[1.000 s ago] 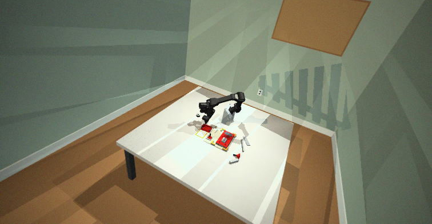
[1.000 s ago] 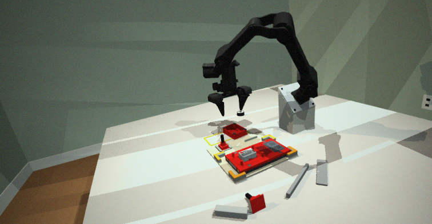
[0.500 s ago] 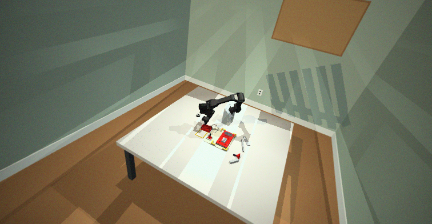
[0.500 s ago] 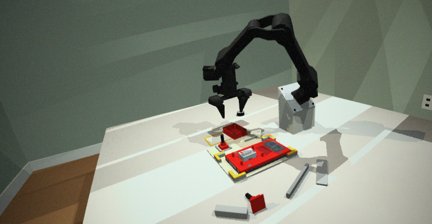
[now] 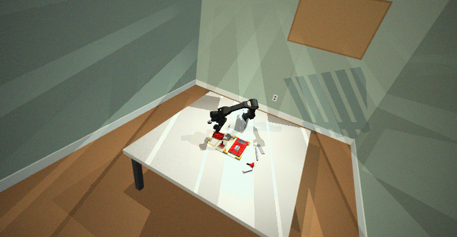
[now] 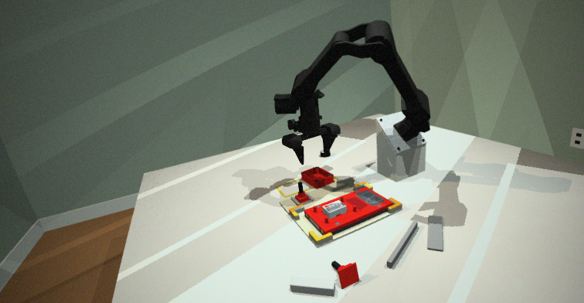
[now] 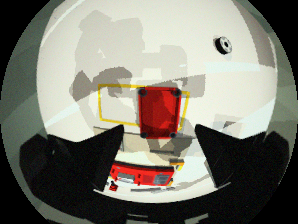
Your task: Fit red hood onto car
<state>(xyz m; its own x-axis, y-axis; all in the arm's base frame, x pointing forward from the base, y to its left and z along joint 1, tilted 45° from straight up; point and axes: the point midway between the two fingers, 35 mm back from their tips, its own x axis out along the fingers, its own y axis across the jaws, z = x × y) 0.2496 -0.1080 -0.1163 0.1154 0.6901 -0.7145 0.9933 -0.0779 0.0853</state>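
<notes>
The red hood lies 60 mm below my gripper tip. The rest, counted from my gripper tip: grey bar (260 mm ahead, 360 mm to the left, 60 mm below); then grey engine block (90 mm ahead, 220 mm to the left, 50 mm below).
</notes>
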